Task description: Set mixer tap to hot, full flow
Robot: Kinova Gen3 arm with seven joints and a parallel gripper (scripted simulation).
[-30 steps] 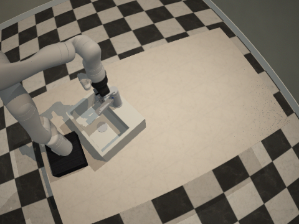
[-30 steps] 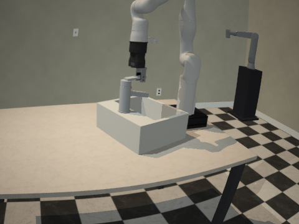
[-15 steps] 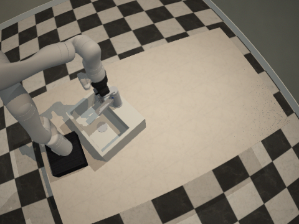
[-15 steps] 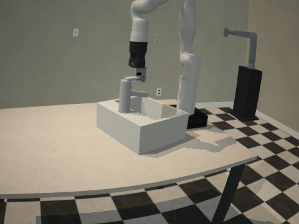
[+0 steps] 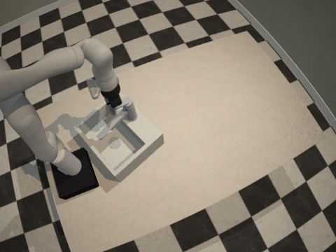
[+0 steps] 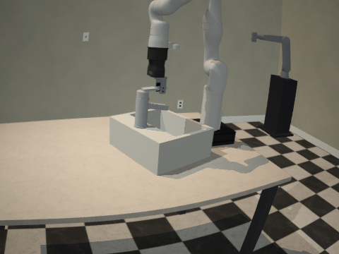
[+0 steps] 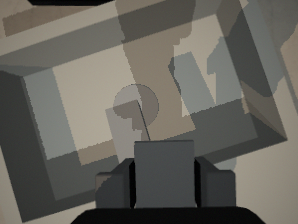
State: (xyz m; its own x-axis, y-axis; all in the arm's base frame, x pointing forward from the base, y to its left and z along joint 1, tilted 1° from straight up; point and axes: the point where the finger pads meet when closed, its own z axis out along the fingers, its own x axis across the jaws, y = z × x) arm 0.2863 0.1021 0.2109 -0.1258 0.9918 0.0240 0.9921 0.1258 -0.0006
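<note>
My gripper is now 3 cm short of the lever. Round my hand: white sink basin: 4 cm behind, 4 cm to the right, 24 cm below.
</note>
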